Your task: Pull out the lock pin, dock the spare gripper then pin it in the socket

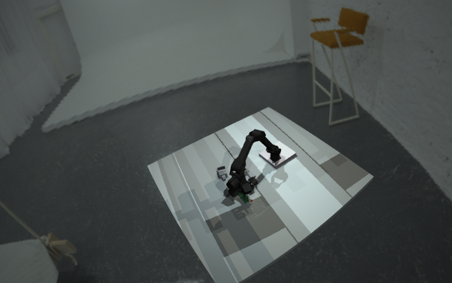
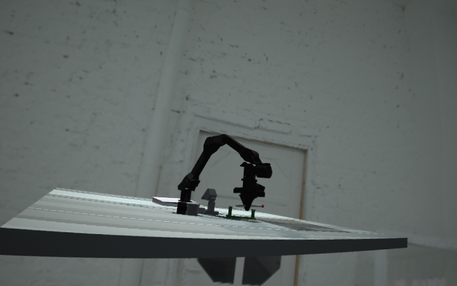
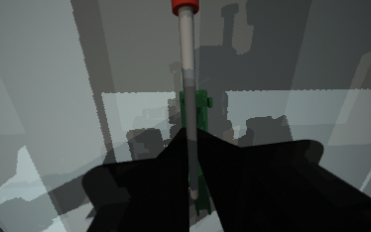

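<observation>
Right now my gripper tip is 3 cm to the left of the green cradle, 1 cm short of it and 1 cm above it. The rest, counted from my gripper tip: spare gripper (28 cm to the right, 1 cm below, 1 cm ahead); grey mount stand (16 cm to the right, 9 cm behind, 2 cm above).
</observation>
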